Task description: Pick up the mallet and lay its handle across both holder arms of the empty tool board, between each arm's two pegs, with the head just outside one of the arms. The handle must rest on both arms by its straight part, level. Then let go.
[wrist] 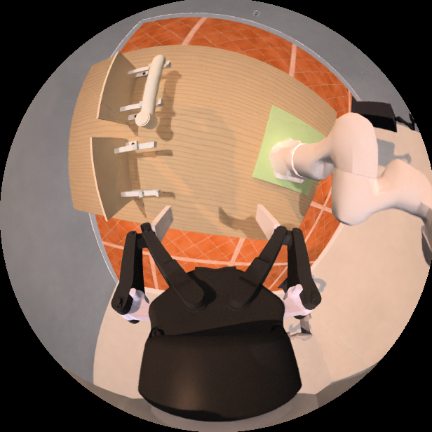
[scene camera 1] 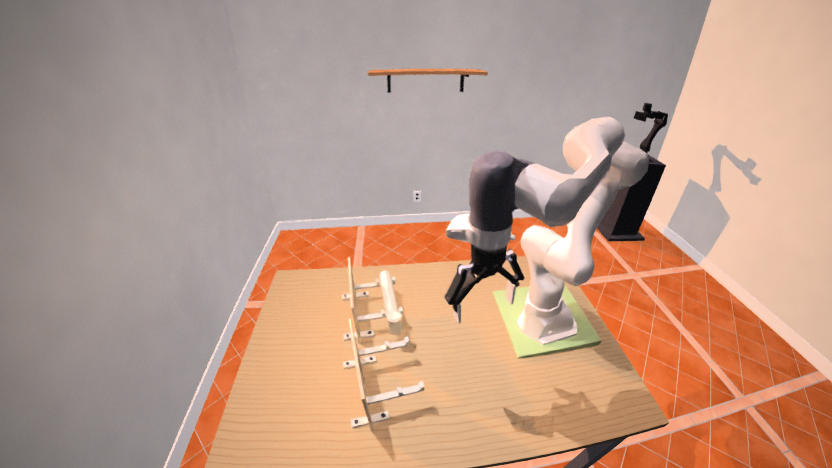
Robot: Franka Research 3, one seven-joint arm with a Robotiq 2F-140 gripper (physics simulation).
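The pale cream mallet (scene camera 1: 388, 293) (wrist: 153, 87) lies across the two arms of the far tool board (scene camera 1: 350, 282) (wrist: 114, 90). Its head (scene camera 1: 395, 323) (wrist: 143, 119) is at the end towards the empty board. The empty tool board (scene camera 1: 358, 369) (wrist: 107, 172) stands nearer the scene camera. Its two white holder arms, one (scene camera 1: 382, 348) (wrist: 142, 146) beside the mallet's board and the other (scene camera 1: 395, 393) (wrist: 141, 193) at the near end, carry nothing. My gripper (scene camera 1: 484, 303) (wrist: 214, 212) is open and empty, above the table between the boards and the robot base.
Both boards stand on the wooden table (scene camera 1: 279, 360) (wrist: 200, 70) on small white feet. The robot base stands on a green mat (scene camera 1: 526, 348) (wrist: 265, 150) to the right. A wooden shelf (scene camera 1: 427, 72) hangs on the back wall. A black pedestal (scene camera 1: 642, 192) (wrist: 372, 114) stands beyond the table.
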